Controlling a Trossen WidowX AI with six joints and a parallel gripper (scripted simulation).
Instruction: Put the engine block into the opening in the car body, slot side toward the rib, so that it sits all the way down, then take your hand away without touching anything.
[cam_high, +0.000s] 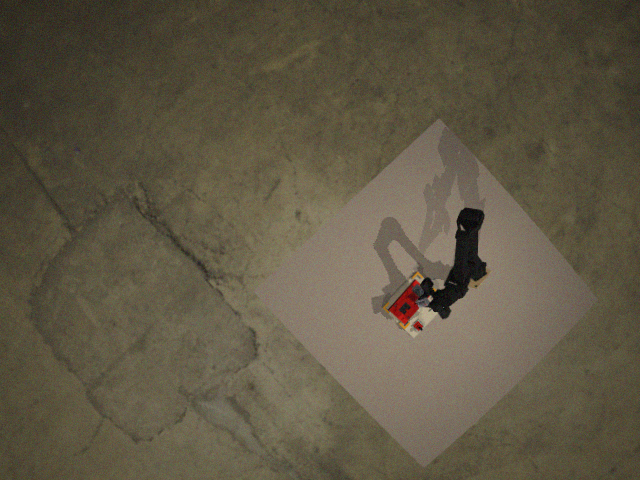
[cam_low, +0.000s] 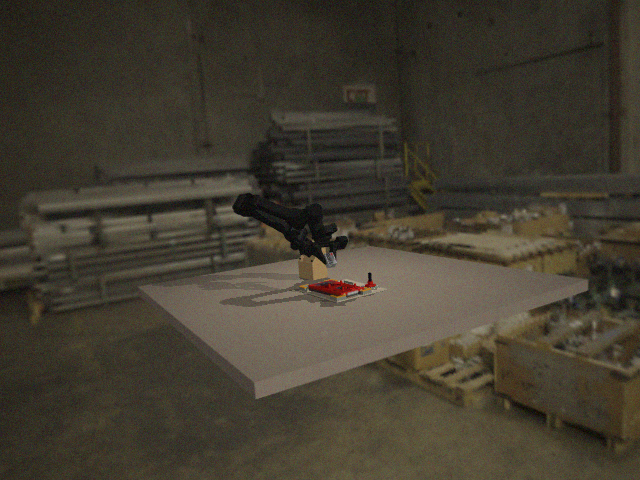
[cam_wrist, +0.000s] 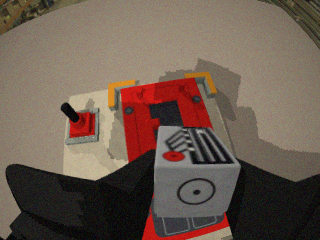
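Right now my gripper tip is 2 cm short of the cream base plate, 2 cm to the right of it and 10 cm above it. From my gripper tip the other things lie so: grey engine block 1 cm behind, 1 cm above.
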